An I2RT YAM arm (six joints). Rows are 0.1 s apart.
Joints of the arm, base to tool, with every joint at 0 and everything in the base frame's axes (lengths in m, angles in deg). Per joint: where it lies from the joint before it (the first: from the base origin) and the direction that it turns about. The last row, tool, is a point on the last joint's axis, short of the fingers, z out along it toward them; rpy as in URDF.
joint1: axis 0 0 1 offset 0 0 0.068
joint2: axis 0 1 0 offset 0.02 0.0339 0.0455
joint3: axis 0 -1 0 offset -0.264 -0.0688 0
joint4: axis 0 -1 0 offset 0.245 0.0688 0.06
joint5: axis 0 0 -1 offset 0.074 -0.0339 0.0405
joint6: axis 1 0 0 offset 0.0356 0 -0.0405
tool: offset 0 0 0 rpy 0 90 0
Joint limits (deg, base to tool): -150..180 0..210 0..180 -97..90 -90..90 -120..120
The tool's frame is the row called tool.
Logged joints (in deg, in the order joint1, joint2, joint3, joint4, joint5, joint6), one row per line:
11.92 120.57 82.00 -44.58 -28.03 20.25
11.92 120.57 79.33 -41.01 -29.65 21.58
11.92 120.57 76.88 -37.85 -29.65 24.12
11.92 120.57 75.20 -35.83 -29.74 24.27
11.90 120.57 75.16 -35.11 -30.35 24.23
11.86 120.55 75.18 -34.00 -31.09 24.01
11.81 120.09 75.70 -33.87 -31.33 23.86
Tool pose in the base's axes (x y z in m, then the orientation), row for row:
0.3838 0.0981 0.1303 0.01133 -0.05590 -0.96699 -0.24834
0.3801 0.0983 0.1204 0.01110 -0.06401 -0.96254 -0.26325
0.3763 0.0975 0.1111 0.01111 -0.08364 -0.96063 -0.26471
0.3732 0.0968 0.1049 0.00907 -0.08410 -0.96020 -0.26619
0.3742 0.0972 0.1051 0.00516 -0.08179 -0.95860 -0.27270
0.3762 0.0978 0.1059 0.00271 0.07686 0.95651 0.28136
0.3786 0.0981 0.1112 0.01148 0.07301 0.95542 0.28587
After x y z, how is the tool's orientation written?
As a quaternion, w x y z.
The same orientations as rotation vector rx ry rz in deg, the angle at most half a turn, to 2 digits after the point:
-9.99 -172.81 -44.38
-11.44 -172.04 -47.05
-14.95 -171.70 -47.31
-15.05 -171.85 -47.64
-14.67 -171.98 -48.93
13.81 171.88 50.56
13.05 170.73 51.08

